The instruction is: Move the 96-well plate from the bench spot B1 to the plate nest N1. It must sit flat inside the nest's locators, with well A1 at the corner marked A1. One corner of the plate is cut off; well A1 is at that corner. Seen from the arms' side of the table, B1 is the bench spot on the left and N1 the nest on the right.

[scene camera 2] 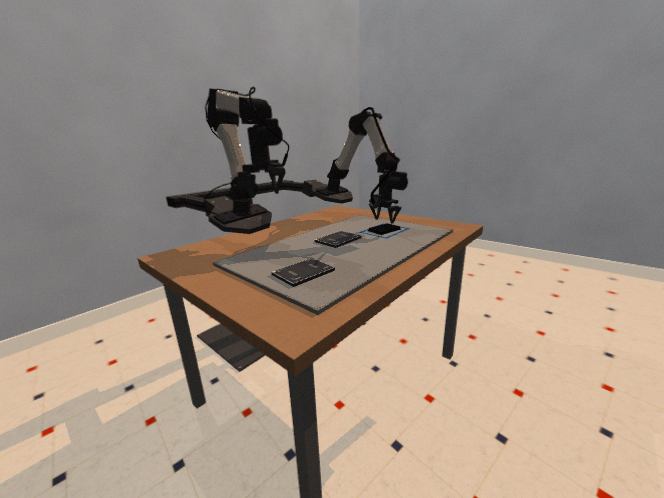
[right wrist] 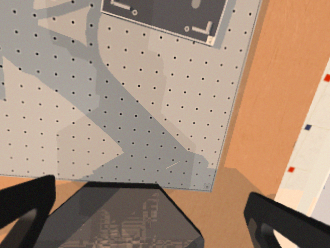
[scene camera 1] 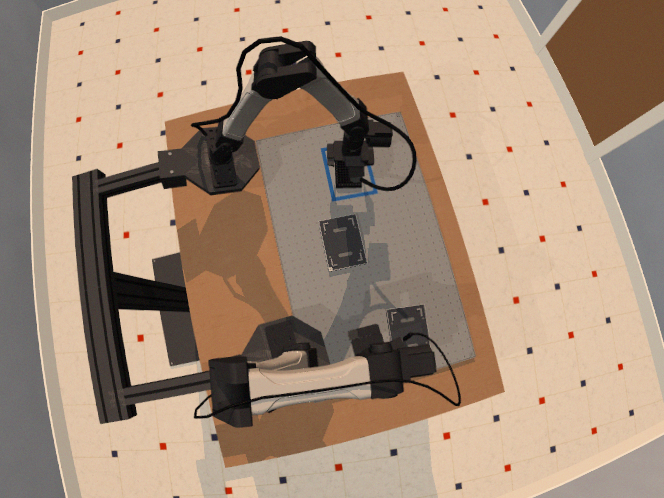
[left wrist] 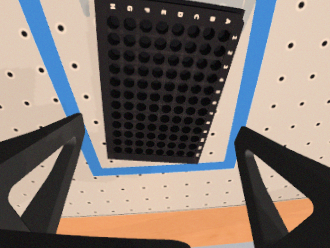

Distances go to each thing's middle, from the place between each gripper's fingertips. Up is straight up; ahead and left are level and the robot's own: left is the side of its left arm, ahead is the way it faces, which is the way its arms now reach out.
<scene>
Now: the black 96-well plate (left wrist: 168, 104) 40 mm below my left hand (scene camera 1: 348, 164). From my left hand the other things lie so: dark nest (scene camera 1: 335, 243): 100 mm behind, 230 mm to the right, 40 mm below; then nest N1 (scene camera 2: 302, 269): 10 mm behind, 560 mm to the right, 40 mm below.
The nest N1 is 240 mm below my right hand (scene camera 2: 265, 195), 160 mm ahead of it and 20 mm to the right of it. From my right hand the other things lie so: dark nest 310 mm to the left, 240 mm below, 70 mm ahead; then black 96-well plate 540 mm to the left, 230 mm below, 180 mm ahead.
</scene>
